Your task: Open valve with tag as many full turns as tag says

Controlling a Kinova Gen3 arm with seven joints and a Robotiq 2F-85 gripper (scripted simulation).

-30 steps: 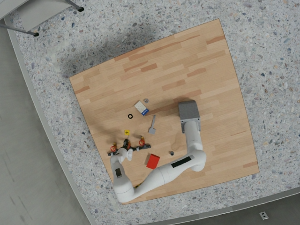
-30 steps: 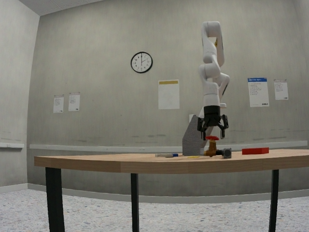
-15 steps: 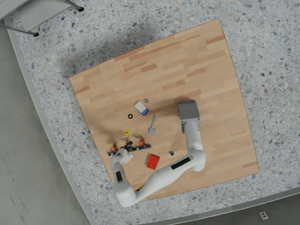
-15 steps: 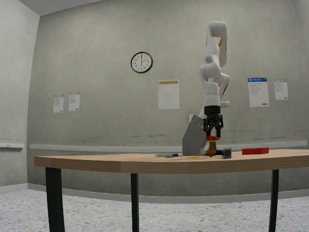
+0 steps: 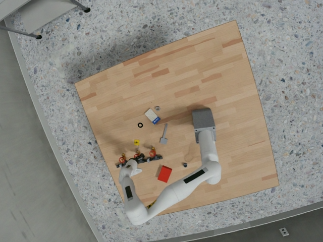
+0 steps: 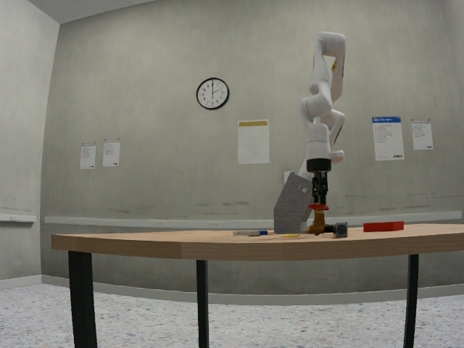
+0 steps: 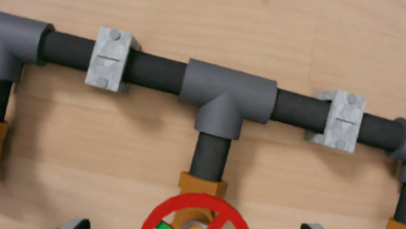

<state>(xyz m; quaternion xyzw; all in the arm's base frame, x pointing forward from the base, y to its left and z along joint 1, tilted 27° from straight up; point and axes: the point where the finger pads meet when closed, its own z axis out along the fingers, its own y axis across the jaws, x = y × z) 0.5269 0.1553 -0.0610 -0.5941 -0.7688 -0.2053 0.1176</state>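
Right now my hand is 9 cm to the left of the yellow tag, 8 cm above it and 1 cm past it. The rest, counted from my hand: red block 20 cm to the left, 16 cm behind, 7 cm below; then grey scraper 23 cm behind, 10 cm to the right, 8 cm below; then blue box 27 cm to the right, 17 cm behind, 7 cm below.
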